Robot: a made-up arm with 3 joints.
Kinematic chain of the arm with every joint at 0, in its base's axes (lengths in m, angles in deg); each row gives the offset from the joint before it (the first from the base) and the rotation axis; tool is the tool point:
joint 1: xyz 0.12 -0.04 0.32 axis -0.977 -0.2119 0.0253
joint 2: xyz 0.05 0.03 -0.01 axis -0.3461 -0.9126 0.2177
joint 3: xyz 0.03 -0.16 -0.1 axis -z
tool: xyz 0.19 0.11 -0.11
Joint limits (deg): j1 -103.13..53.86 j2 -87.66..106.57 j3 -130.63..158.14
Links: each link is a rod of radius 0.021 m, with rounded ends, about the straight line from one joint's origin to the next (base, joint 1, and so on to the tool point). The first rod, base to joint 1, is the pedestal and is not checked.
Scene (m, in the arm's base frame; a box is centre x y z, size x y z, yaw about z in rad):
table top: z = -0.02
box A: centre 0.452 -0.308 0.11 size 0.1 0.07 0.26 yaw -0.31
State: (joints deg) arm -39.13 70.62 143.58
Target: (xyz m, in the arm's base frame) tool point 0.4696 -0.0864 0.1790
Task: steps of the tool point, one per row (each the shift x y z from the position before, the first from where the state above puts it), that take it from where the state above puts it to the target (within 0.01 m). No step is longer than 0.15 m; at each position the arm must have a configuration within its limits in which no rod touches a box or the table.
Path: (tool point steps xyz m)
1: 0.0331 -0.0469 0.1000
2: 0.0274 -0.0116 0.1114
3: 0.0199 0.0251 0.1094
4: 0.0119 0.0579 0.0947
5: 0.0366 0.0185 -0.0401
6: 0.0313 0.0258 -0.0511
7: 0.0213 0.0337 -0.0596
8: 0.0076 0.0415 -0.0637
9: -0.0088 0.0487 -0.0628
10: -0.0261 0.0541 -0.0559

